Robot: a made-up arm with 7 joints.
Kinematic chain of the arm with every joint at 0, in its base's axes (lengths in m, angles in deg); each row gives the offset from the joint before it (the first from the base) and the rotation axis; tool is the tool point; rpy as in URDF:
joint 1: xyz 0 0 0.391 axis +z
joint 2: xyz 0 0 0 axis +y
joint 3: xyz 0 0 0.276 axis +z
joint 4: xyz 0.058 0 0 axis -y
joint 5: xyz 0.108 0 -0.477 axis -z
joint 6: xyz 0 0 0 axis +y
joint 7: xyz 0.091 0 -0.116 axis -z
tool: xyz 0 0 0 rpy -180 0 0
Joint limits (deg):
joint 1: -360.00..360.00
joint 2: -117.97..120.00
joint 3: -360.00..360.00
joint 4: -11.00..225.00
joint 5: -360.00..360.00
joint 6: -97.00..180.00
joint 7: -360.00..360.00
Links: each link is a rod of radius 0.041 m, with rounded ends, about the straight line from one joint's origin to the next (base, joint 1, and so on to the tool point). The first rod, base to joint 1, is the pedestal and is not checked.
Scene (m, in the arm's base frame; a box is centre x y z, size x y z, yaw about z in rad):
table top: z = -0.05
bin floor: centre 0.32 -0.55 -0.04 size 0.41 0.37 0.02 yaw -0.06
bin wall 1: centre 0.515 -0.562 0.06 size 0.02 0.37 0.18 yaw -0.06
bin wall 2: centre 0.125 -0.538 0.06 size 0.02 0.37 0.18 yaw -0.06
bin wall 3: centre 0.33 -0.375 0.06 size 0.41 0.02 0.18 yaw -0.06
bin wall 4: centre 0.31 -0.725 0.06 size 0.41 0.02 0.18 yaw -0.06
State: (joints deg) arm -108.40 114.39 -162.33 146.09 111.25 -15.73 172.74
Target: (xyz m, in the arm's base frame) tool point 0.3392 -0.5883 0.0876
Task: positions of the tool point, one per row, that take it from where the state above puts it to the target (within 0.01 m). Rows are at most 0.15 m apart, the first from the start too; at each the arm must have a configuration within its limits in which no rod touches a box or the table.
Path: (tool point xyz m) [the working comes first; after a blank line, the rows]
Joints at the target: -85.74 82.32 -132.86 225.00 128.99 82.37 172.74
Straight joint move there: touches bin wall 2, bin wall 4.

1: -0.2536 -0.8417 0.3667
2: -0.2278 -0.8681 0.3490
3: -0.1795 -0.8856 0.3266
4: -0.1089 -0.8896 0.3046
5: -0.0200 -0.8752 0.2871
6: 0.0795 -0.8381 0.2777
7: 0.1795 -0.7766 0.2779
8: 0.2693 -0.6916 0.2865
9: 0.3392 -0.5883 0.3017
10: 0.3406 -0.5989 0.1939
11: 0.3392 -0.5883 0.0876

